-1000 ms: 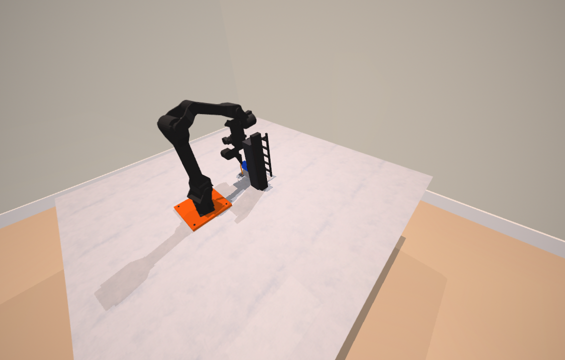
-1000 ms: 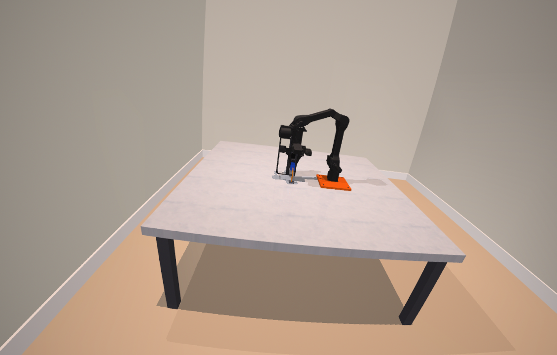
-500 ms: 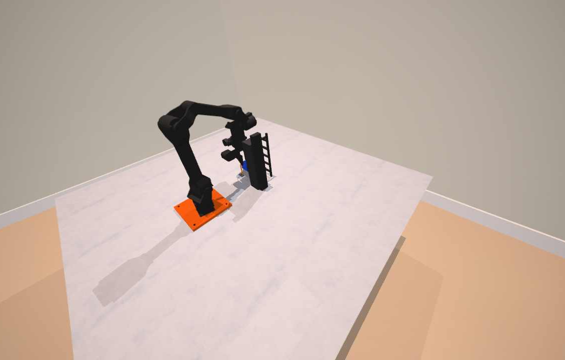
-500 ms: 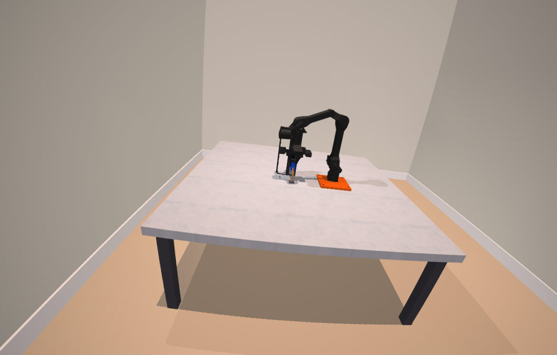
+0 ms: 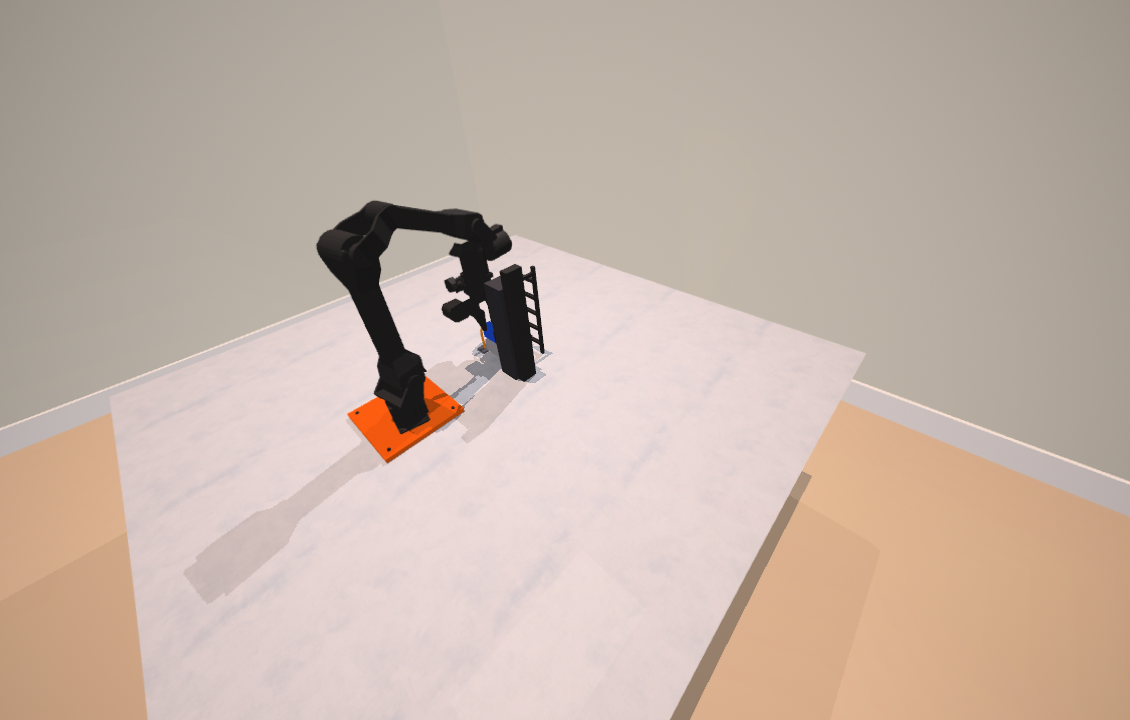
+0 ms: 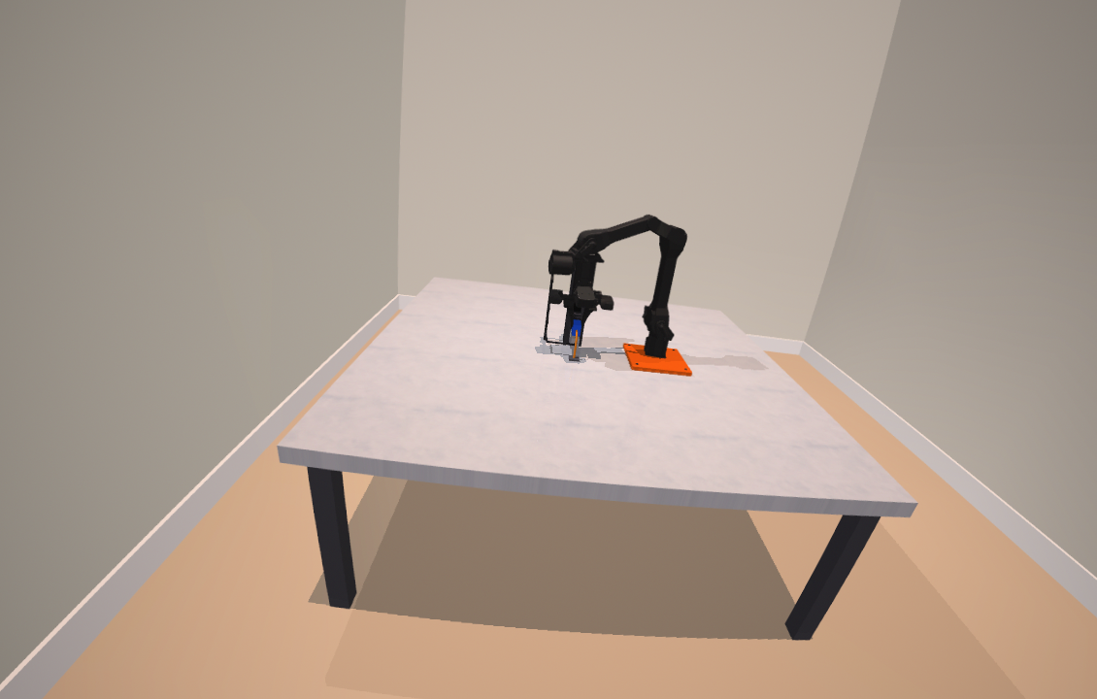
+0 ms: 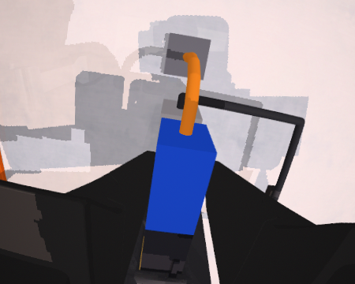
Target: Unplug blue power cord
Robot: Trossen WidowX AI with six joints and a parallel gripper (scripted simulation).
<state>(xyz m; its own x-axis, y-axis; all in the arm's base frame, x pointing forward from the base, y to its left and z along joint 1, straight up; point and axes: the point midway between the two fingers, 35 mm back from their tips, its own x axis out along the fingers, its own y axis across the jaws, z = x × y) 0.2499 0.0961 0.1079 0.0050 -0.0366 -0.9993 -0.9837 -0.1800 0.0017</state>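
Right now my gripper tip is 3 cm to the left of the blue plug and 1 cm short of it.
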